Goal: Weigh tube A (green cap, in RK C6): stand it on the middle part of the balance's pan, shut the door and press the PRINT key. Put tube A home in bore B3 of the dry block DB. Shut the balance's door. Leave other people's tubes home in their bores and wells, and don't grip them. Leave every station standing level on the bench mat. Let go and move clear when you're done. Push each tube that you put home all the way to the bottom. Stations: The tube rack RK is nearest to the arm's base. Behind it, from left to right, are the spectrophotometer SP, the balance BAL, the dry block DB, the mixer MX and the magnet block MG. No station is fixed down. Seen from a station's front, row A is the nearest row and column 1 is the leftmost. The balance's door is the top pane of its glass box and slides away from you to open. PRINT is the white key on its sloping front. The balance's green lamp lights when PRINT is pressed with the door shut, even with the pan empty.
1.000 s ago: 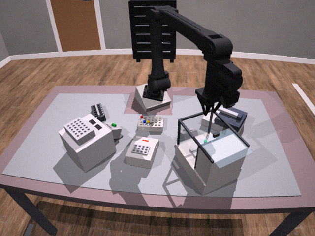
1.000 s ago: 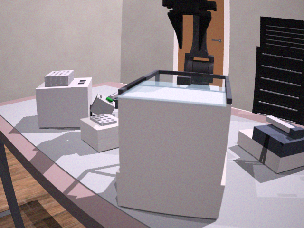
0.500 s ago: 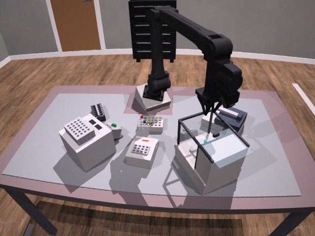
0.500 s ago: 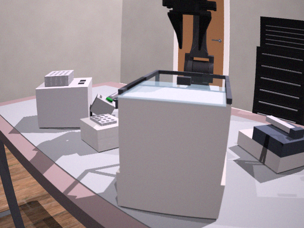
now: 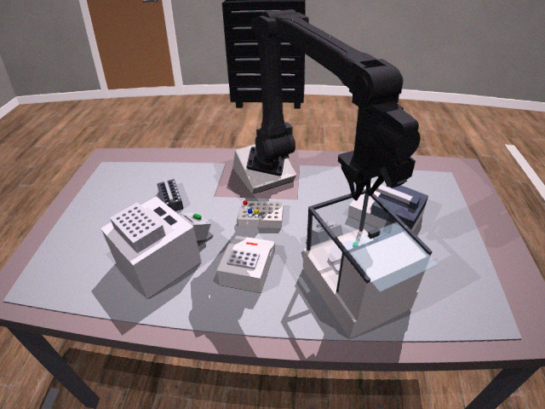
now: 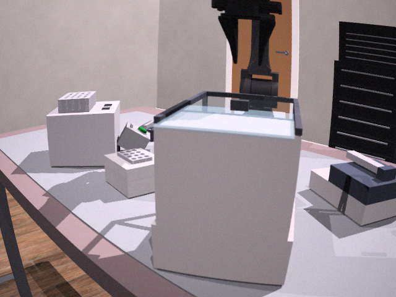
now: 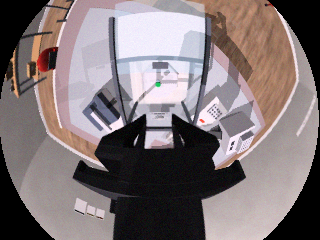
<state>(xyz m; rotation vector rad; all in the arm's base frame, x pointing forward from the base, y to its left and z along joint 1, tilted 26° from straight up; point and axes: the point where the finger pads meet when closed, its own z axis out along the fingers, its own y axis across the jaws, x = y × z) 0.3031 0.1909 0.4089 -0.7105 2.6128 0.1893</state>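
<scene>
Right now the glass door pane is 80 mm ahead of my hand, 70 mm below it and 50 mm to the left of it. Also, from my hand: dry block (260 mm to the right, 240 mm below); then spectrophotometer (260 mm behind, 210 mm below, 120 mm to the left); then tube rack RK (270 mm to the right, 260 mm below, 200 mm behind).
</scene>
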